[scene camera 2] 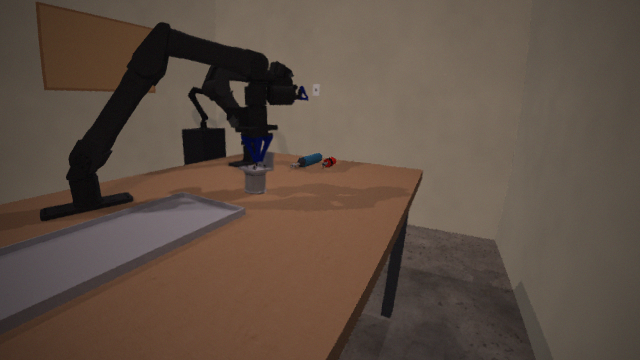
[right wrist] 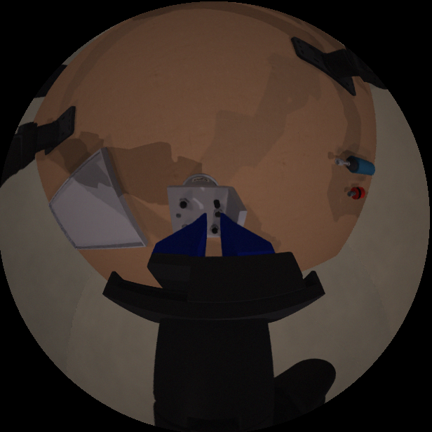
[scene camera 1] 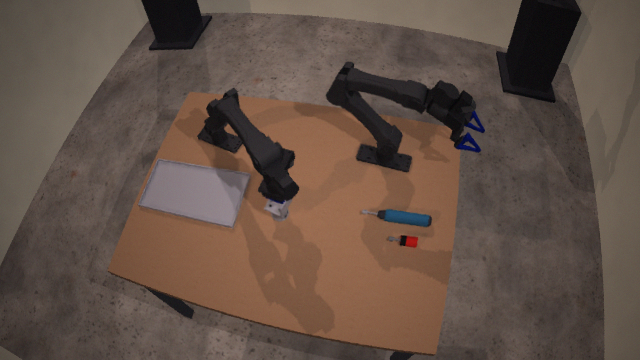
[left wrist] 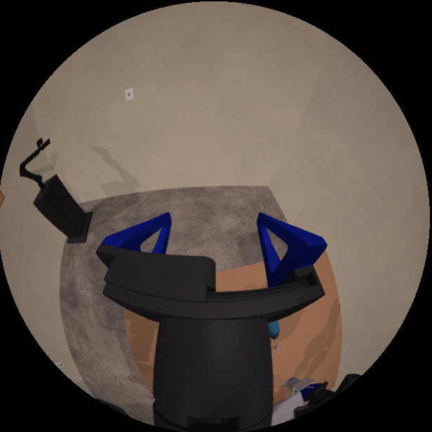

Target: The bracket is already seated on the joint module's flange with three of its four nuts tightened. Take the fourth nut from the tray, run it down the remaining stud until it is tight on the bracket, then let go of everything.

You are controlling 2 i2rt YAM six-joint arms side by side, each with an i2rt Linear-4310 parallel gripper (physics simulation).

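Frame: origin at the left arm's base, x ahead, y left, z up, level; centimetres.
Seen in the pictures: left gripper, between the fingertips: (scene camera 2: 300,100) (scene camera 1: 482,141); right gripper, between the fingertips: (scene camera 2: 258,162) (scene camera 1: 282,202); left arm's base, origin of its link: (scene camera 2: 250,162) (scene camera 1: 384,158); right arm's base, origin of its link: (scene camera 2: 89,206) (scene camera 1: 220,139).
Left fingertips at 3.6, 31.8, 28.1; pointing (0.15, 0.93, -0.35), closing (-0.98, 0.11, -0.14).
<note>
Pixels of each thing's top centre, then the offset from my left fingertips to it, as dx, dy, dz.
- round joint module, centre of its top: (scene camera 2: 255,164) (scene camera 1: 277,202) +28.2, -60.2, -20.5
- tray, centre of its top: (scene camera 2: 123,230) (scene camera 1: 190,189) +30.1, -96.0, -26.5
- blue-handled screwdriver, centre of its top: (scene camera 1: 397,213) (scene camera 2: 307,156) +19.3, -21.8, -24.0
The grey bracket (scene camera 1: 271,207) (scene camera 2: 269,160) (right wrist: 199,216) sits on the round joint module (scene camera 1: 280,217) (scene camera 2: 255,183) (right wrist: 200,178). In the right wrist view several dark nuts or stud ends show on its plate, including one nut (right wrist: 183,204) at the upper left and another (right wrist: 214,230) near the fingers. I cannot tell which is the fourth. My right gripper (scene camera 1: 277,201) (scene camera 2: 257,161) (right wrist: 213,217) is shut, its tips a narrow gap apart, pointing down just over the bracket. My left gripper (scene camera 1: 481,140) (left wrist: 213,216) is wide open and empty, high beyond the table edge. No loose nut shows in the tray (scene camera 1: 192,195) (scene camera 2: 125,240) (right wrist: 95,217).
A blue-handled screwdriver (scene camera 1: 407,218) (scene camera 2: 310,160) (right wrist: 362,165) and a short red-handled one (scene camera 1: 410,241) (scene camera 2: 329,161) (right wrist: 357,193) lie on the right side of the table. A black pedestal (scene camera 2: 204,145) (left wrist: 61,207) stands on the floor beyond the table.
</note>
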